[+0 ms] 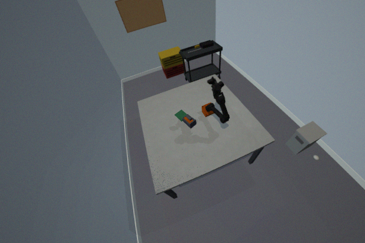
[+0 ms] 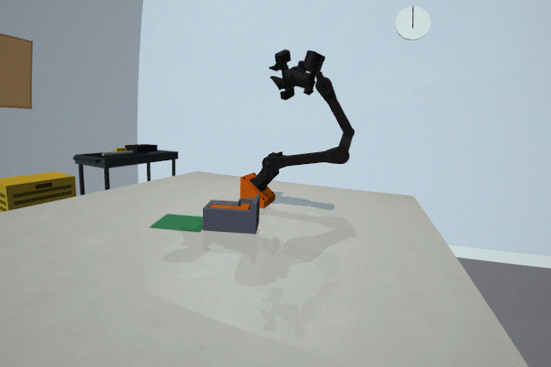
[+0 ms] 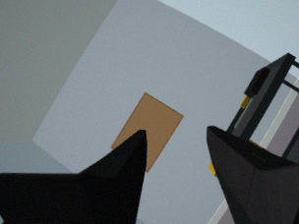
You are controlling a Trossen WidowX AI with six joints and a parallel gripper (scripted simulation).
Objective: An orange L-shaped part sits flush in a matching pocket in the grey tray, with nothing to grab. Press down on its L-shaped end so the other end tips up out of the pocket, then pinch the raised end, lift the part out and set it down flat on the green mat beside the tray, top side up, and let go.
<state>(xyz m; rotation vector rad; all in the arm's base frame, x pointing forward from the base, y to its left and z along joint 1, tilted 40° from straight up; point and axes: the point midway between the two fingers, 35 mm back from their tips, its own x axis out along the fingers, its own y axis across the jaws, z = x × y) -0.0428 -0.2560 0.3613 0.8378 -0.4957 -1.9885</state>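
Now: the orange L-shaped part 330 mm ahead of my gripper tip, 30 mm to the left of it and 470 mm below it. The rest, counted from my gripper tip: green mat: 380 mm ahead, 120 mm to the right, 540 mm below.
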